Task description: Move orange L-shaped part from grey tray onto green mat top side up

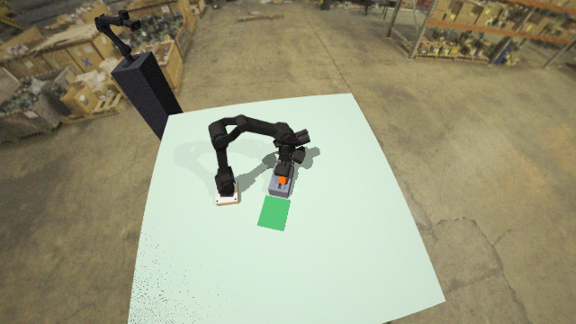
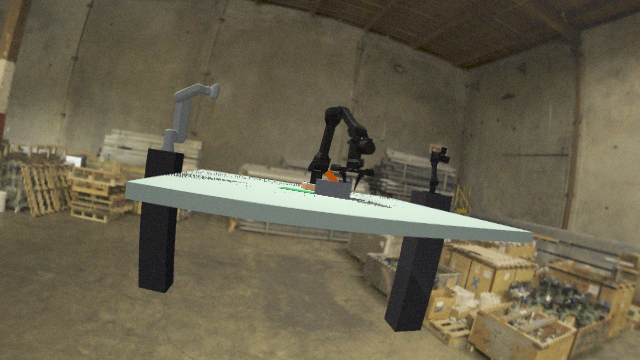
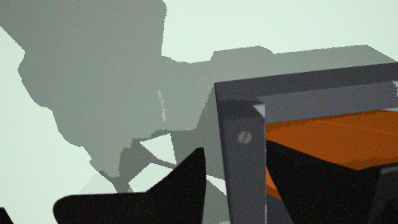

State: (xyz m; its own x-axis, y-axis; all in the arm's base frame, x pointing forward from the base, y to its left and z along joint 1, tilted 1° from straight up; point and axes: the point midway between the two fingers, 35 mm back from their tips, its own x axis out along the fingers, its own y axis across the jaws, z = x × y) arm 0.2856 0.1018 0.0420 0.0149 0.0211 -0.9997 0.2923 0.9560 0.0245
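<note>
The orange L-shaped part lies 5 cm to the right of my gripper tip, 2 cm behind it and 1 cm above it. Round my gripper tip: green mat: 21 cm to the right, 7 cm behind, 5 cm below.
</note>
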